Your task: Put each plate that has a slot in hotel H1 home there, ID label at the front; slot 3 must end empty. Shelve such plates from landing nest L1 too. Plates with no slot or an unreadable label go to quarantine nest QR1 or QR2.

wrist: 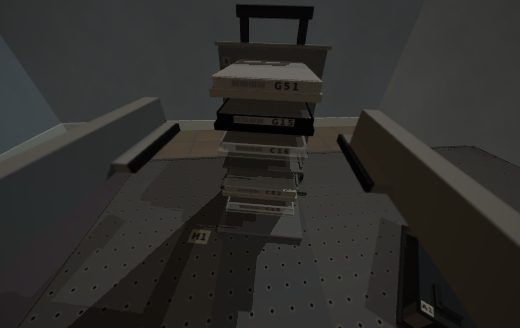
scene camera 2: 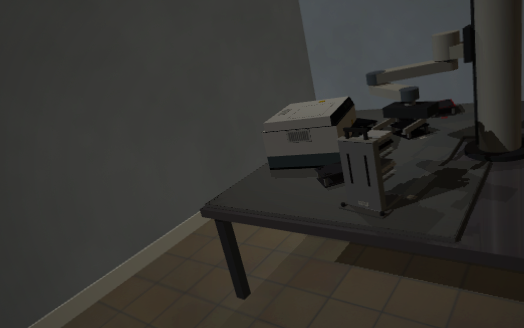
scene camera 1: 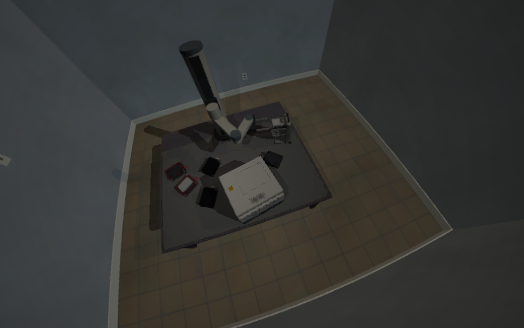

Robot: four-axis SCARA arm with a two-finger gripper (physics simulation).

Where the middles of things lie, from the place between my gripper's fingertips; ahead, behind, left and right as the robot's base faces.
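So you can picture the black plate (wrist: 242,115): my gripper is 2 cm above it, 2 cm short of it and 10 cm to the right of it. Counting from my hand, there's plate C16 (wrist: 278,147), which is 5 cm below, 2 cm ahead and 10 cm to the left, and hotel H1 (wrist: 314,59), which is 10 cm below, 4 cm ahead and 17 cm to the left.
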